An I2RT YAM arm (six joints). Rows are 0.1 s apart.
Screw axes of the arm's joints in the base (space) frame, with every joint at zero. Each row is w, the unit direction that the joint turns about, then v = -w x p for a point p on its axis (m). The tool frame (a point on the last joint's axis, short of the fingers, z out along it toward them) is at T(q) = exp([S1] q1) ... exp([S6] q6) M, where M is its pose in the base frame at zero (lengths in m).
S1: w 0 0 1 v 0.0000 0.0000 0.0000
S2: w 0 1 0 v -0.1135 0.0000 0.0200
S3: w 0 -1 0 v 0.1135 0.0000 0.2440
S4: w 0 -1 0 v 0.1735 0.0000 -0.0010
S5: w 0 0 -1 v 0.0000 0.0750 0.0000
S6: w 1 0 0 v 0.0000 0.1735 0.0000
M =
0 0 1 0.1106
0 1 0 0.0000
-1 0 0 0.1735
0 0 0 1
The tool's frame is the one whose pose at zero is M.
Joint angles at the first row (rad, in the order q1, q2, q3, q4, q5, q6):
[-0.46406 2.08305 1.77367 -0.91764 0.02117 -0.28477]
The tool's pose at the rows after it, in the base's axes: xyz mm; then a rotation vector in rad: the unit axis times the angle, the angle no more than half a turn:
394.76, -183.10, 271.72, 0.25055, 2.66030, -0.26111
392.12, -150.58, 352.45, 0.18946, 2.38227, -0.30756
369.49, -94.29, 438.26, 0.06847, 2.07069, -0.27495
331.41, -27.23, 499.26, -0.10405, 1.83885, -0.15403
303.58, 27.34, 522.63, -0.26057, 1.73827, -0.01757
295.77, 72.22, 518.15, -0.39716, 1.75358, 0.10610
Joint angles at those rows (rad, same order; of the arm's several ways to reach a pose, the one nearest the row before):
[-0.43203 2.00599 1.82630 -0.89589 0.02765 -0.25121]
[-0.36450 1.87857 1.90222 -0.82113 0.02537 -0.21611]
[-0.24931 1.72410 1.95911 -0.72463 0.00590 -0.18674]
[-0.08527 1.58864 1.98956 -0.66929 -0.03071 -0.17491]
[0.08374 1.52189 1.99909 -0.66433 -0.05207 -0.17071]
[0.23211 1.52304 1.99873 -0.70210 -0.06315 -0.16308]

